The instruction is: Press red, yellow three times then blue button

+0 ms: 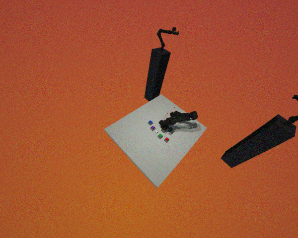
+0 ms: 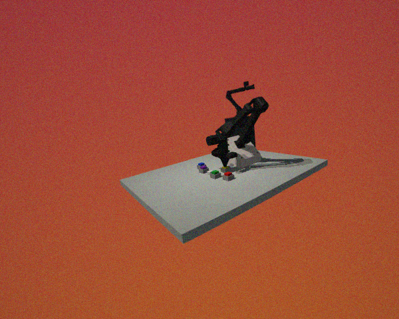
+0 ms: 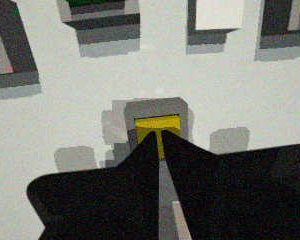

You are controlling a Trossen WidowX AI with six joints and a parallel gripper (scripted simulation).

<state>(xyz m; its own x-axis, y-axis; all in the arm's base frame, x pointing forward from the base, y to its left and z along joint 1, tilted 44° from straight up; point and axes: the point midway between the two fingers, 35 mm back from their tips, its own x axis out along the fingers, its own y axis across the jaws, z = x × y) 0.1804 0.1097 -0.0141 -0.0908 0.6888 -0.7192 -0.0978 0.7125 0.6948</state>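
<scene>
The yellow button lies 1 cm below my gripper tip. Round my gripper tip: red button 12 cm to the left, 7 cm ahead; white block 9 cm ahead, 4 cm to the right, 2 cm below; green button 10 cm ahead, 4 cm to the left.
</scene>
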